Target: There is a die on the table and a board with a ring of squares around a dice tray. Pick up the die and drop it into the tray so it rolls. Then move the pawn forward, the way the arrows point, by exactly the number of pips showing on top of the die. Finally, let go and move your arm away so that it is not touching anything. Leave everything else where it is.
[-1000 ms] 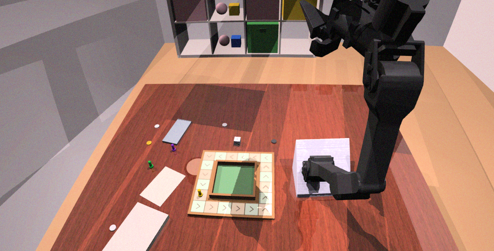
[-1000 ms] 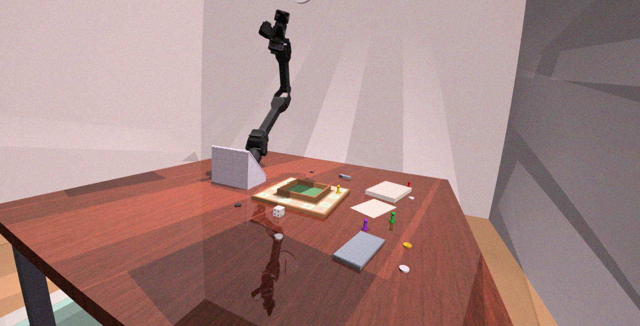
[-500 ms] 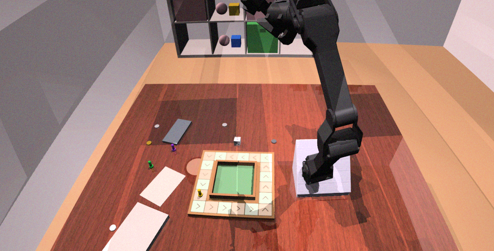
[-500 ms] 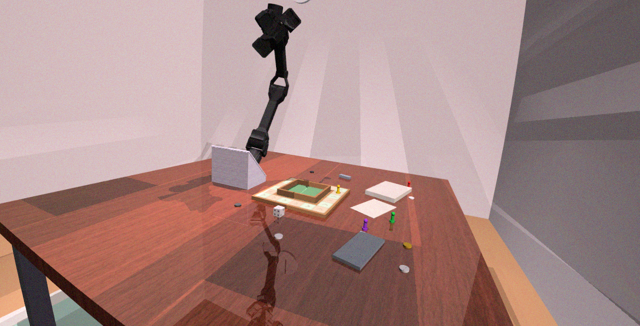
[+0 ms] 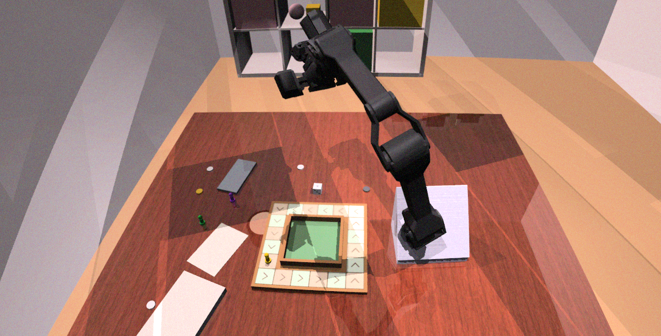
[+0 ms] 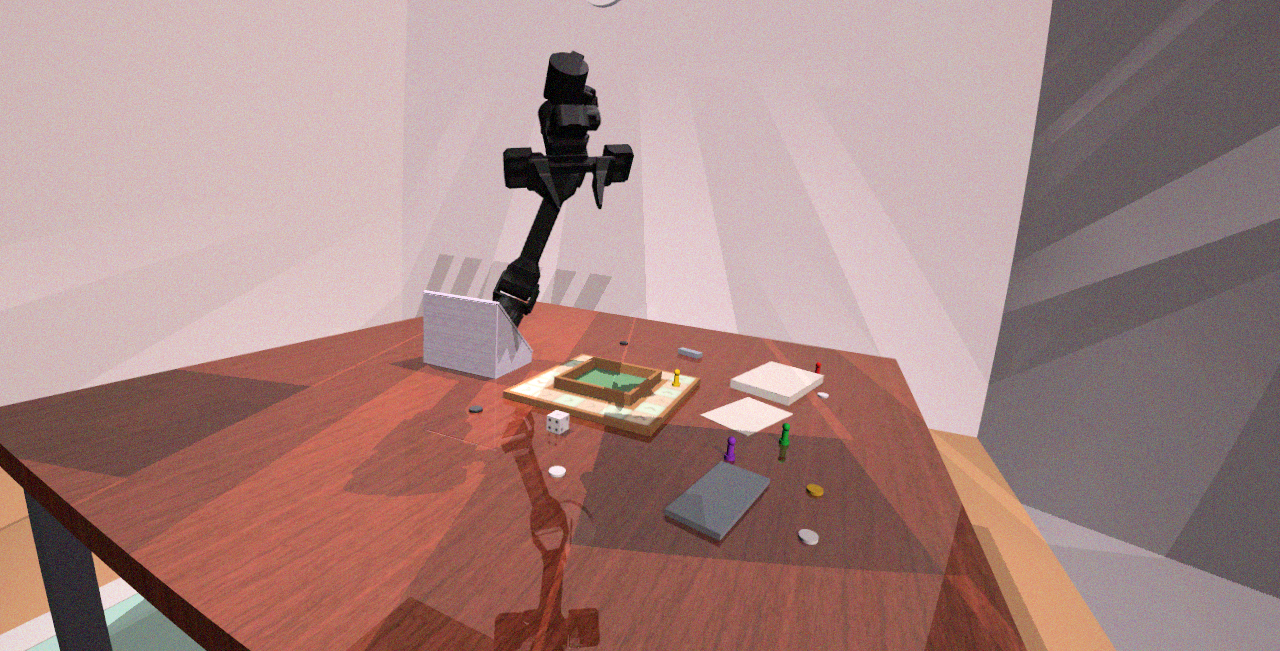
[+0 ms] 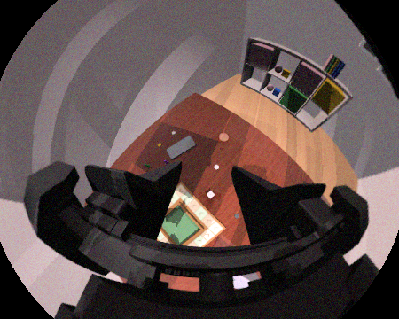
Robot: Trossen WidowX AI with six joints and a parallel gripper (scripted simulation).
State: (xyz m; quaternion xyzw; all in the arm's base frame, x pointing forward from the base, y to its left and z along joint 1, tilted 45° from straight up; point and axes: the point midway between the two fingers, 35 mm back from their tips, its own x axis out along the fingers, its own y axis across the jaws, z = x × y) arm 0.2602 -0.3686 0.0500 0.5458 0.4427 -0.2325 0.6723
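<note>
My gripper tip is now 330 mm above the white die, 30 mm past it and 20 mm to the right of it. From my gripper tip the other things lie so: purple pawn 330 mm below, 240 mm ahead, 50 mm to the left; then grey slab 340 mm below, 240 mm ahead, 60 mm to the right; then green tray 340 mm below, 220 mm to the left, 20 mm behind.
</note>
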